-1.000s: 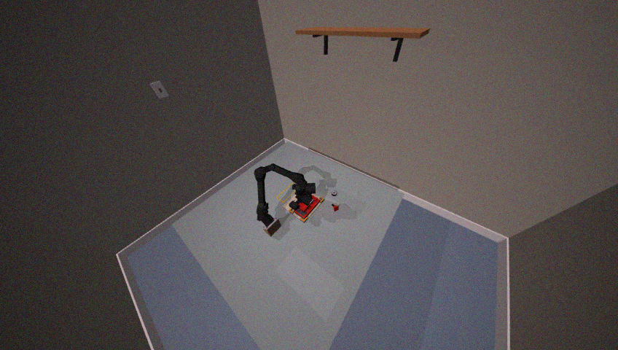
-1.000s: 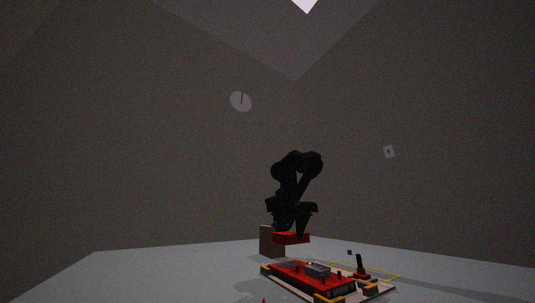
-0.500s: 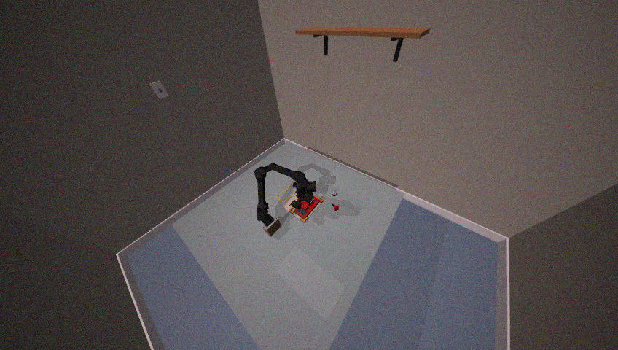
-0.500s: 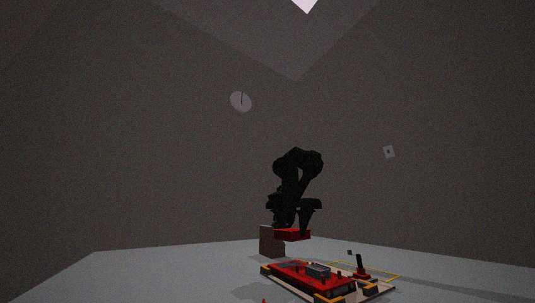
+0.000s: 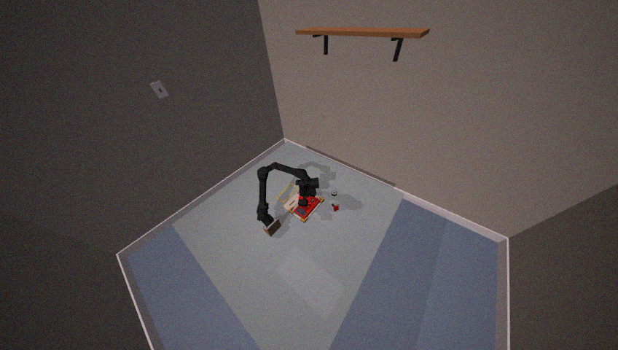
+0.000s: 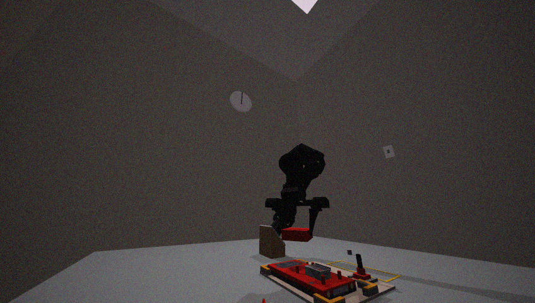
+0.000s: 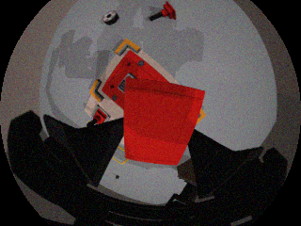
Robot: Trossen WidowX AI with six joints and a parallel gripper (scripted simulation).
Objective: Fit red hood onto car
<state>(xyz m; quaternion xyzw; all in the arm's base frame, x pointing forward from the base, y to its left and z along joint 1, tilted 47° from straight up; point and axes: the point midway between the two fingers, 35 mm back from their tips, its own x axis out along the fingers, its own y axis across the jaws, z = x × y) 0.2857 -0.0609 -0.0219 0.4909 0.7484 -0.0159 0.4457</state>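
My gripper tip is 60 mm short of the grey engine block, 20 mm to the right of it and 80 mm above it. The rest, counted from my gripper tip: grey wheel 260 mm ahead, 70 mm to the right, 100 mm below; red hood 10 mm above.
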